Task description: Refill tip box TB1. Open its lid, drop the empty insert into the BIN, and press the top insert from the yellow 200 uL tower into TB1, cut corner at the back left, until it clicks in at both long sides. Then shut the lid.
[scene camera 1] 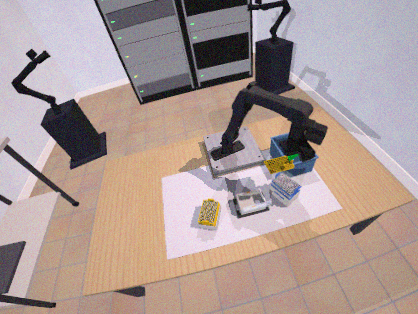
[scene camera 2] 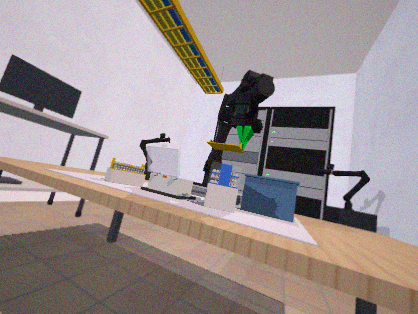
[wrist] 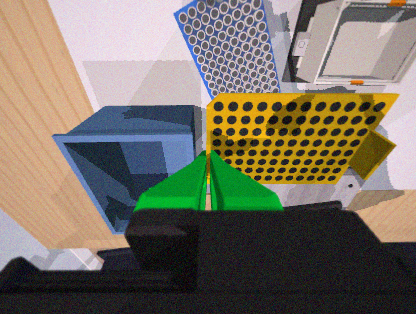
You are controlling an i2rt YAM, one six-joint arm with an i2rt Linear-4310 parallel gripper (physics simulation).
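Observation:
My gripper (scene camera 1: 291,159) (scene camera 2: 243,149) (wrist: 208,157) is shut on one short edge of the empty yellow insert (scene camera 1: 279,164) (scene camera 2: 225,146) (wrist: 295,138), which sticks out sideways, slightly tilted, high above the table. The fingertips are near the rim of the blue bin (scene camera 1: 306,166) (scene camera 2: 270,200) (wrist: 125,138); the insert lies to the bin's side in the wrist view. Tip box TB1 (scene camera 1: 251,204) (scene camera 2: 167,185) (wrist: 320,45) stands in its black holder, its clear lid (scene camera 2: 164,161) upright and open, its inside without an insert. The yellow tower (scene camera 1: 209,213) (scene camera 2: 126,172) stands left of TB1.
A blue tip rack tower (scene camera 1: 286,187) (scene camera 2: 221,196) (wrist: 230,45) stands between TB1 and the bin. The arm's grey base plate (scene camera 1: 245,162) is behind the white mat (scene camera 1: 180,240) (scene camera 2: 300,232). Two other black arms stand on pedestals beyond the table.

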